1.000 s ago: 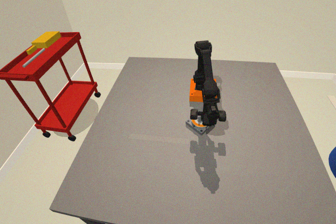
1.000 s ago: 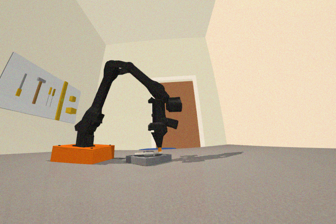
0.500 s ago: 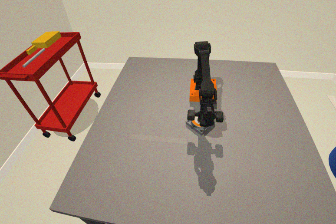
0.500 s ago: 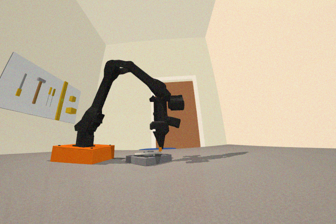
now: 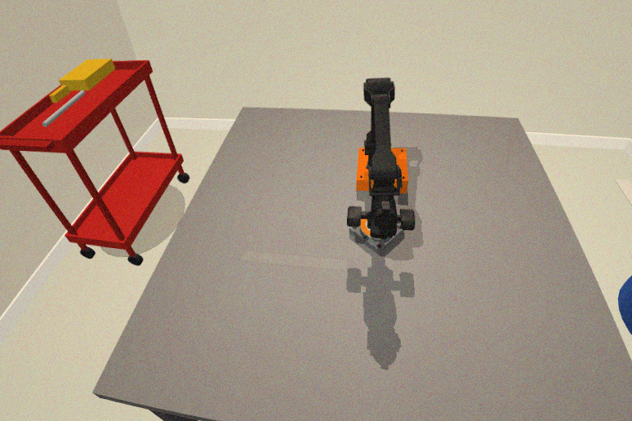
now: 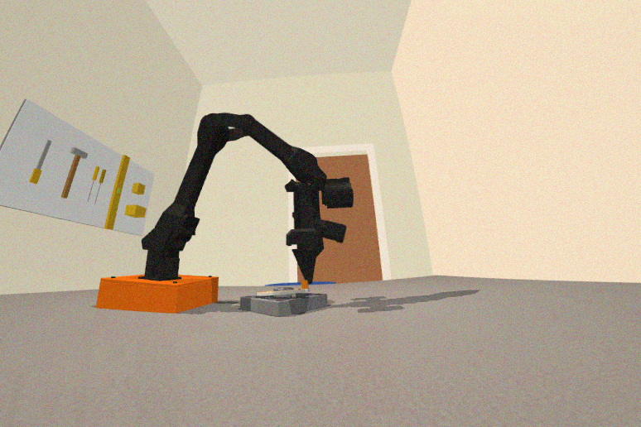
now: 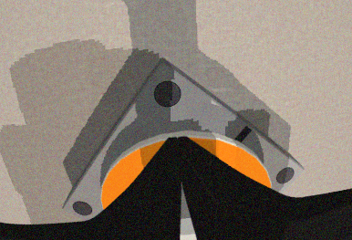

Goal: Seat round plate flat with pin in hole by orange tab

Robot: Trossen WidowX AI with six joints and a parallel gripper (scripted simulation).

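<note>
The base lies 50 mm behind my gripper tip, 20 mm below it and 10 mm to the right of it.
</note>
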